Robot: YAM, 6 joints.
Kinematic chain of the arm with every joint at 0, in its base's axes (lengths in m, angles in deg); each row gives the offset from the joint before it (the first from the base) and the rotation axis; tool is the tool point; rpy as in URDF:
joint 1: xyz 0 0 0.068 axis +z
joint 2: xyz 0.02 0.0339 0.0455 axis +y
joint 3: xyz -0.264 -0.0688 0 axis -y
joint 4: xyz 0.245 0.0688 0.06 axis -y
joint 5: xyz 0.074 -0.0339 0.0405 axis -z
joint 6: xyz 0.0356 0 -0.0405 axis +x
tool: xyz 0 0 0 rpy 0 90 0
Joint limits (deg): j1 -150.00..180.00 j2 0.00..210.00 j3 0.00..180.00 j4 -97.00..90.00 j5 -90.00..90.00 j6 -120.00..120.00
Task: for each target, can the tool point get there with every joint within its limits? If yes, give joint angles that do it. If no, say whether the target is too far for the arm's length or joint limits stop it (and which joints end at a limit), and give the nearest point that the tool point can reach.
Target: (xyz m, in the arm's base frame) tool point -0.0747 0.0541 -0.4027
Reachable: no: joint limits stop it (at a limit: joint 2) | nearest point -0.0909 0.0658 -0.3536 | short by 0.053 m
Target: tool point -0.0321 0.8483 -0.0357
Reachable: no: too far | nearest point -0.0240 0.6355 0.0026 | short by 0.216 m
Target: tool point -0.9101 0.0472 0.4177
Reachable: no: too far | nearest point -0.6115 0.0317 0.3156 | short by 0.316 m
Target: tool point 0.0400 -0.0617 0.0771
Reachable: yes | joints -46.29 97.19 17.27 -60.83 22.57 23.12
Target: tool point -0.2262 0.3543 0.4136
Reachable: yes | joints 123.72 105.93 85.35 65.14 13.84 56.10
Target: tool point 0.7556 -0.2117 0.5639
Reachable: no: too far | nearest point 0.5385 -0.1509 0.4311 | short by 0.262 m
